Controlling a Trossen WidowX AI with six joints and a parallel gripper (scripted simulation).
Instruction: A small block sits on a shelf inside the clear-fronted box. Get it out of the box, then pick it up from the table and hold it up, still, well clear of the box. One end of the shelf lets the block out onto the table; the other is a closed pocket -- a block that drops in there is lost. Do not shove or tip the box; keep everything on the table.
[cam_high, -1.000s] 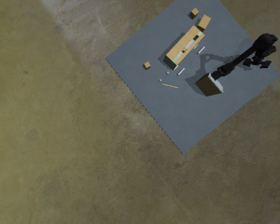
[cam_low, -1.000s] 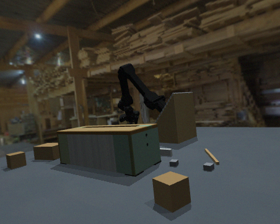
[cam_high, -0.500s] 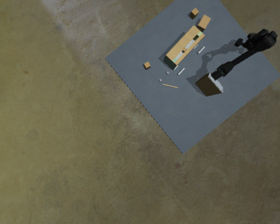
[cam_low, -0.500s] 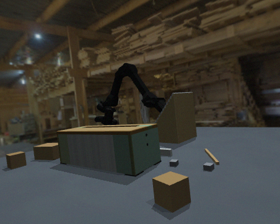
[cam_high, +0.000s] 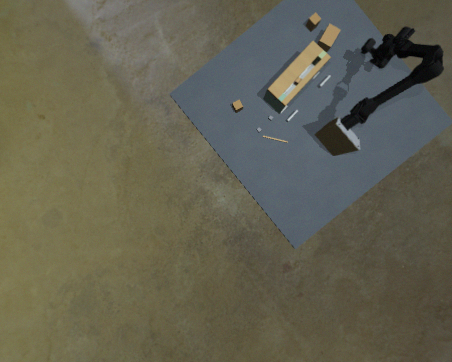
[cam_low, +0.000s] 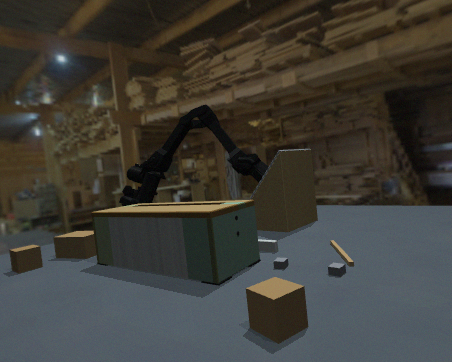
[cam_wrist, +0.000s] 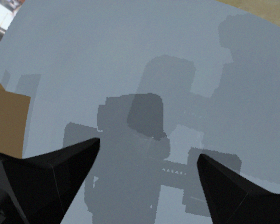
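Right now my gripper tip is 450 mm to the right of the box, 130 mm short of it and 40 mm below it. Also, from my gripper tip: tan cube (820 mm to the left, 280 mm ahead); wooden stick (760 mm to the left, 40 mm behind, 20 mm below).
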